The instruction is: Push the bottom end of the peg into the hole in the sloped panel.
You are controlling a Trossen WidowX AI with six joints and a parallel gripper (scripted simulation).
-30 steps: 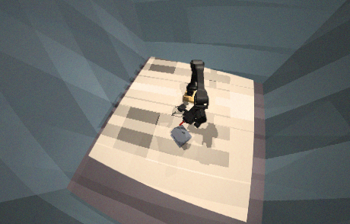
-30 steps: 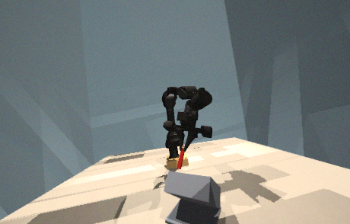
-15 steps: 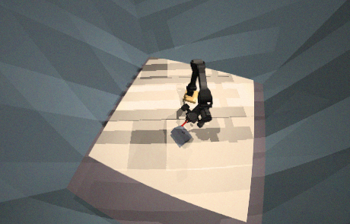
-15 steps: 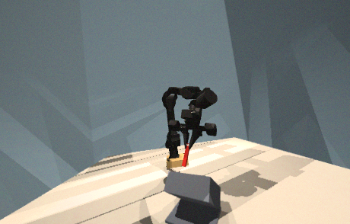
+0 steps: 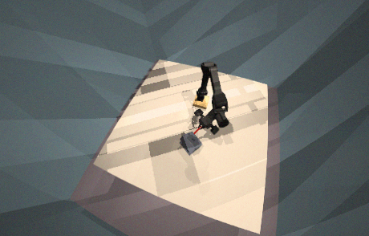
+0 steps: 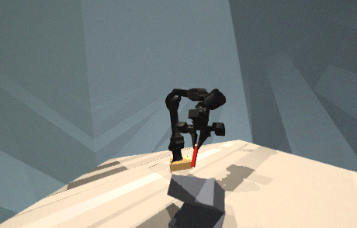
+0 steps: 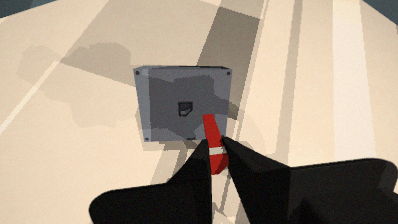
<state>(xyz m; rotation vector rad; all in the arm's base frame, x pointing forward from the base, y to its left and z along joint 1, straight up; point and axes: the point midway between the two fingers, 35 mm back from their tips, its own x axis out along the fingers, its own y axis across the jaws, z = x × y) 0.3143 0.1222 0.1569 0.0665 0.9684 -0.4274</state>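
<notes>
The grey sloped panel is 8 cm ahead of my gripper tip, 2 cm to the right of it and 11 cm below it. From my gripper tip the other things lie so: red peg right at my gripper tip.
</notes>
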